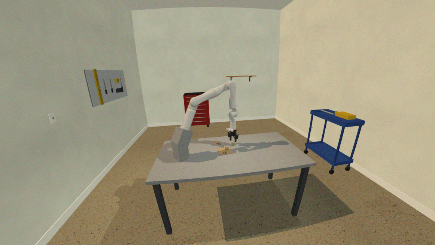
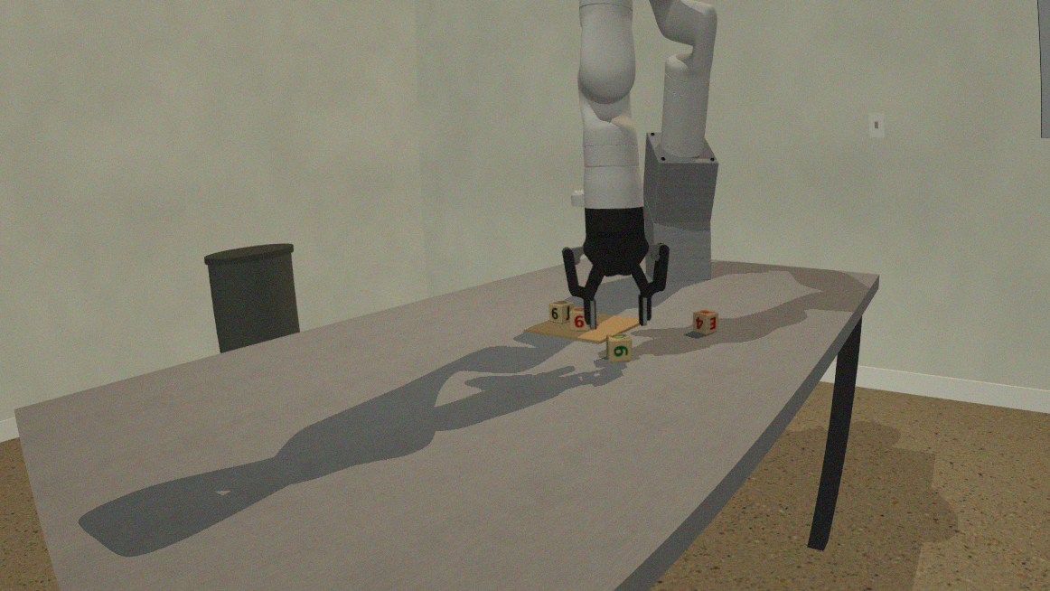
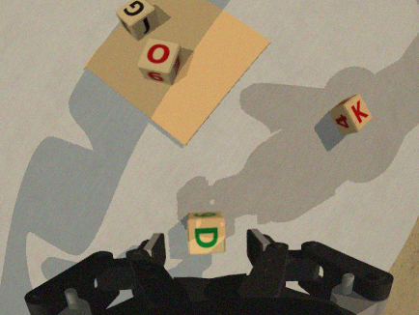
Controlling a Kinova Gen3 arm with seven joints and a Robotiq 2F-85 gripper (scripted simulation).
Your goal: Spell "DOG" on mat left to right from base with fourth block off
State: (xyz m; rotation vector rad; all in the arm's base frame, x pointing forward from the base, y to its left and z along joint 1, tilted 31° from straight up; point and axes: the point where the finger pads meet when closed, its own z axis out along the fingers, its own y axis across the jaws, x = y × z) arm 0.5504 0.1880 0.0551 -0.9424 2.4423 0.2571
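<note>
The D block lies 4 cm below my hand. The rest, counted from my hand: O block 13 cm to the right, 8 cm behind, 4 cm below; tan mat 14 cm to the right, 10 cm behind, 6 cm below; G block 19 cm to the right, 10 cm behind, 4 cm below.
</note>
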